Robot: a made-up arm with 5 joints.
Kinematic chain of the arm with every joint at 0, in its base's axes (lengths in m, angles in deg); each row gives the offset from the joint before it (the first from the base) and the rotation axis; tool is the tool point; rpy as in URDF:
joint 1: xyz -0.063 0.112 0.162 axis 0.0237 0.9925 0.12
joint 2: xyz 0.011 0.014 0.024 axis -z
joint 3: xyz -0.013 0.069 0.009 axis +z
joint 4: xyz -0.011 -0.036 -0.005 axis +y
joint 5: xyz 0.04 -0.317 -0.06 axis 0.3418 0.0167 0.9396
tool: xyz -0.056 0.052 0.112 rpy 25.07 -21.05 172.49
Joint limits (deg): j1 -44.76..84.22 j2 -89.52..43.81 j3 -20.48..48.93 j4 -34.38..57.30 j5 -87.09..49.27
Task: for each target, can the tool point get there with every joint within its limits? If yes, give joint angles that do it. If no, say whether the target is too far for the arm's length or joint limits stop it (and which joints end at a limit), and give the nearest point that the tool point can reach.
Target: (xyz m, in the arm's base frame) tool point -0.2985 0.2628 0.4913
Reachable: no: joint limits stop it (at a limit: joint 2, joint 3, joint 4) | nearest point -0.2465 0.0703 0.3944 | short by 0.222 m
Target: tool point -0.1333 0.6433 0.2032
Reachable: no: joint limits stop it (at a limit: joint 1, joint 2, joint 3, joint 5) | nearest point -0.0747 0.3758 0.1595 | short by 0.277 m
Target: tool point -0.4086 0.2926 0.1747
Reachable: no: joint limits stop it (at a limit: joint 2, joint 3, joint 4) | nearest point -0.3505 0.1063 0.1538 | short by 0.196 m
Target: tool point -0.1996 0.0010 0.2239
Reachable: yes | joints -4.17 33.27 -9.76 -22.17 -39.26
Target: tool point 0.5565 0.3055 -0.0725
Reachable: no: too far | nearest point 0.2599 0.2185 0.0405 | short by 0.329 m
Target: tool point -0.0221 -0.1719 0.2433
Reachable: yes | joints 23.45 16.74 15.13 19.81 38.33
